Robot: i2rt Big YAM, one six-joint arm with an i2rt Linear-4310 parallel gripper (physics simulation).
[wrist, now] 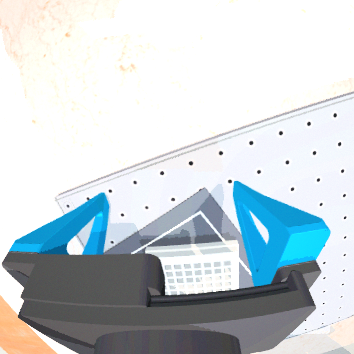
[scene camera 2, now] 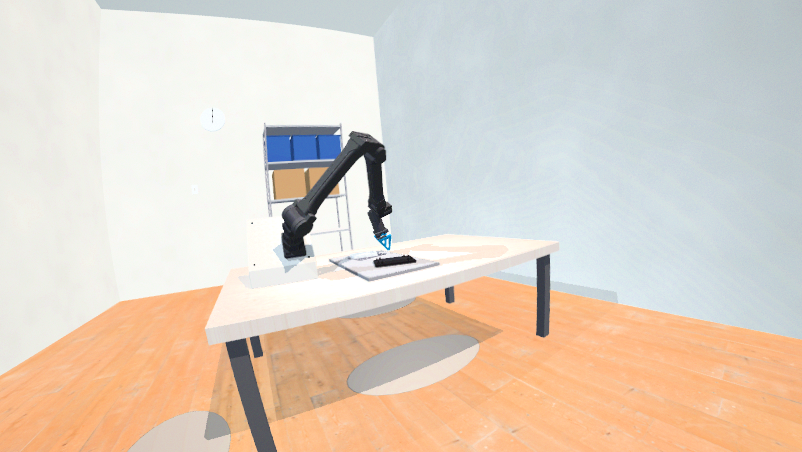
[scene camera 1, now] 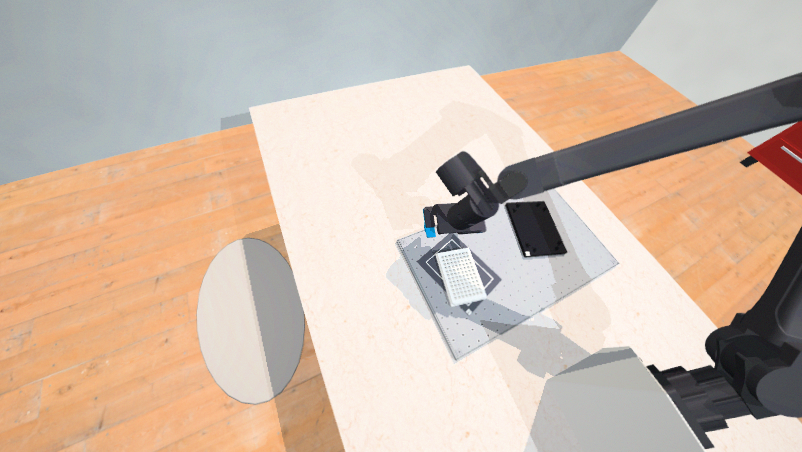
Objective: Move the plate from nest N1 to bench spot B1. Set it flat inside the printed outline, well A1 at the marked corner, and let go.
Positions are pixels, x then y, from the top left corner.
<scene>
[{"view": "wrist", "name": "my gripper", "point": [168, 193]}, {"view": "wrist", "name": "white well plate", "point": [212, 266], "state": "on a dark grey rectangle with white outline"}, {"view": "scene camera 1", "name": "my gripper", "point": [443, 227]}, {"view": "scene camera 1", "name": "white well plate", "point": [461, 279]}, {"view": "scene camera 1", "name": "dark grey rectangle with white outline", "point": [428, 262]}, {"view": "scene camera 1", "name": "black rectangular block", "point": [532, 224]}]
</scene>
